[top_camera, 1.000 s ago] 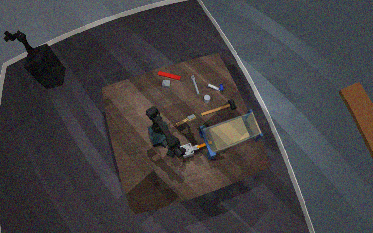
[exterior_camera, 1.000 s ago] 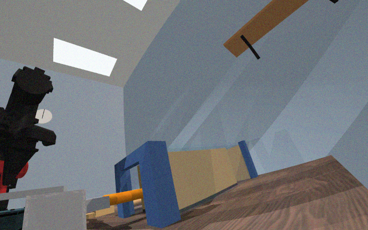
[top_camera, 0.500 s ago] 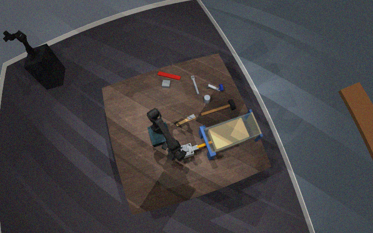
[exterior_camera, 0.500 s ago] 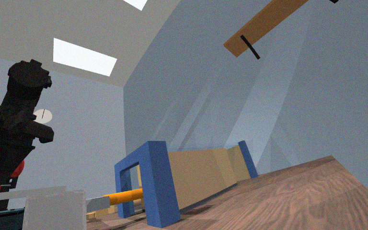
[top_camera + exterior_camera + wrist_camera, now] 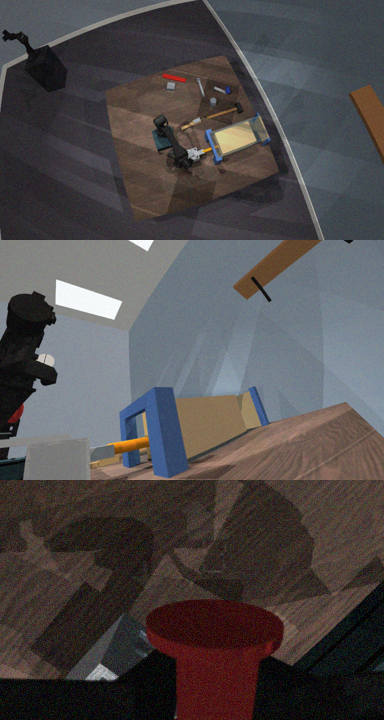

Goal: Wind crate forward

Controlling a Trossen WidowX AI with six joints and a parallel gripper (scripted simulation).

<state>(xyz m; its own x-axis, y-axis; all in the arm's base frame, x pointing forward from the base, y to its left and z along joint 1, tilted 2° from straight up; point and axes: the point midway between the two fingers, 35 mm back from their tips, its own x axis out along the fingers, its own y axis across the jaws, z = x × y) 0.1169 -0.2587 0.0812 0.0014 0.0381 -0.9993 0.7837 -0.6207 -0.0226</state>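
Right now the red-knobbed winch handle is 4 cm ahead of my gripper tip, 1 cm to the left of it and 1 cm below it. The rest, counted from my gripper tip: blue steel frame 25 cm ahead, 6 cm to the left, 1 cm below; then red knob 2 cm above; then grey winch 8 cm ahead, 2 cm to the left, 8 cm below.
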